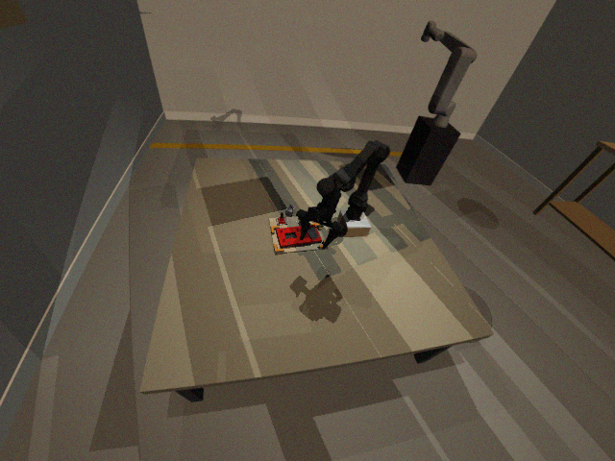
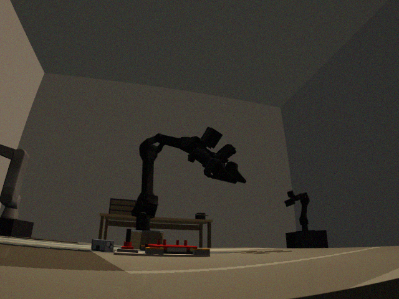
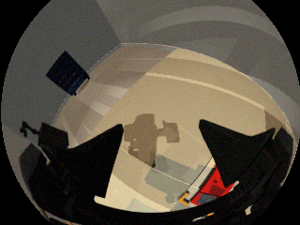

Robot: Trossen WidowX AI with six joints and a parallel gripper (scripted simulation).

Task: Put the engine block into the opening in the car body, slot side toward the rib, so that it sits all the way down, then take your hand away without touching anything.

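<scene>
The grey engine block lies 60 mm ahead of my gripper tip, 410 mm to the right of it and 220 mm below it.
</scene>
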